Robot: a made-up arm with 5 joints.
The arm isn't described. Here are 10 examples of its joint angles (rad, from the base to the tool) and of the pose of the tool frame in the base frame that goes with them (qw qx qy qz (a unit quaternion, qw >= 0); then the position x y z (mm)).
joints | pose
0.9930 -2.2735 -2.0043 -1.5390 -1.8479 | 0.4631 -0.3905 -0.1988 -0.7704 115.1 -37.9 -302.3
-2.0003 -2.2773 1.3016 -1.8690 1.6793 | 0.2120 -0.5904 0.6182 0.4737 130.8 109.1 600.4
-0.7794 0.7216 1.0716 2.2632 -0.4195 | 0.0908 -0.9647 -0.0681 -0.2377 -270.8 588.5 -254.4
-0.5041 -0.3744 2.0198 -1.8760 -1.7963 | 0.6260 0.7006 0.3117 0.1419 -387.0 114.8 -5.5
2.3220 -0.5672 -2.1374 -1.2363 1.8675 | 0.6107 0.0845 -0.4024 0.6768 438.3 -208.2 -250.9
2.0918 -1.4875 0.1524 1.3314 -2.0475 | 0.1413 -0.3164 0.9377 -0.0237 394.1 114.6 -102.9
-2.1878 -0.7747 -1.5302 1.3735 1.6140 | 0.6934 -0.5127 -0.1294 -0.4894 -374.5 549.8 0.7
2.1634 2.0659 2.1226 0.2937 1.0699 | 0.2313 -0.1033 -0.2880 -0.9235 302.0 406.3 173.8
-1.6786 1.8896 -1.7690 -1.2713 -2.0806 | 0.9058 -0.0007 0.0277 0.4228 -350.4 -144.2 -211.9
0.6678 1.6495 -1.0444 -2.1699 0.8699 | 0.0204 -0.6152 0.6897 0.3812 658.3 536.5 236.5
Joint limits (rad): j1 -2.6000..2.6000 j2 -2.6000..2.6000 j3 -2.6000..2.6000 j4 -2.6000..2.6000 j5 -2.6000..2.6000
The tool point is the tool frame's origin. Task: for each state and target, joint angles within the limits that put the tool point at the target. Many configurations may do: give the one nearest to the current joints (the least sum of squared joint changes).
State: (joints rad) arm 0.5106 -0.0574 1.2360 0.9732 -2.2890
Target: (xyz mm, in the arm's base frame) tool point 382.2 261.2 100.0
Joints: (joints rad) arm 0.3569 0.8004 0.8858 1.0796 -2.1966
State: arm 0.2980 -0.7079 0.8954 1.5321 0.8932
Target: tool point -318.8 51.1 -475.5
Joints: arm 0.8849 -0.1865 0.9568 1.1388 0.4919
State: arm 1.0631 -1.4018 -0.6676 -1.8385 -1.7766
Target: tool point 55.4 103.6 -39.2
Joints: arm 1.3622 -1.3584 -0.7491 -2.4024 -1.8565
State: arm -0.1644 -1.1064 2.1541 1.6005 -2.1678
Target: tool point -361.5 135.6 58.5
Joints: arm 0.0742 -1.0517 2.2813 1.1615 -2.1690
